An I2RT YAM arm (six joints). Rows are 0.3 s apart.
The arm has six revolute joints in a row. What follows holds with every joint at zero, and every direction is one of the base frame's. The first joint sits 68 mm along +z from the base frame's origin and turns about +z. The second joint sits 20 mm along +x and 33.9 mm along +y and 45.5 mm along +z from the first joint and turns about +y. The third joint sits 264 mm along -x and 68.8 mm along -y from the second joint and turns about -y. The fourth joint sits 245 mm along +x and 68.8 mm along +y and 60 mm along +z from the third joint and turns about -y. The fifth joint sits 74 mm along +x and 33.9 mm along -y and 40.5 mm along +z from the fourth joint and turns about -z. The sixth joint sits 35.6 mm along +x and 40.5 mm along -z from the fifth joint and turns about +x. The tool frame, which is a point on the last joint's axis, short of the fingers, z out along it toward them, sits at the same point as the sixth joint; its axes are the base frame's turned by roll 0, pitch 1.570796 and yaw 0 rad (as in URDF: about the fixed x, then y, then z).
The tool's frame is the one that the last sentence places.
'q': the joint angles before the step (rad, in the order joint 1, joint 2, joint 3, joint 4, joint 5, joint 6). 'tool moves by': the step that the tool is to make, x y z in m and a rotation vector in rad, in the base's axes. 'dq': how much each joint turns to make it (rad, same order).
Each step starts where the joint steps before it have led.
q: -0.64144, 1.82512, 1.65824, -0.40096, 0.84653, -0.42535
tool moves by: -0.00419, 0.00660, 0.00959, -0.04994, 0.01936, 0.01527
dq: 0.00786, -0.04060, -0.03670, 0.06595, 0.01987, -0.07367
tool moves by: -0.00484, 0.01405, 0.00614, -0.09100, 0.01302, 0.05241
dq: 0.02144, -0.07304, -0.11343, 0.18599, 0.00540, -0.13487
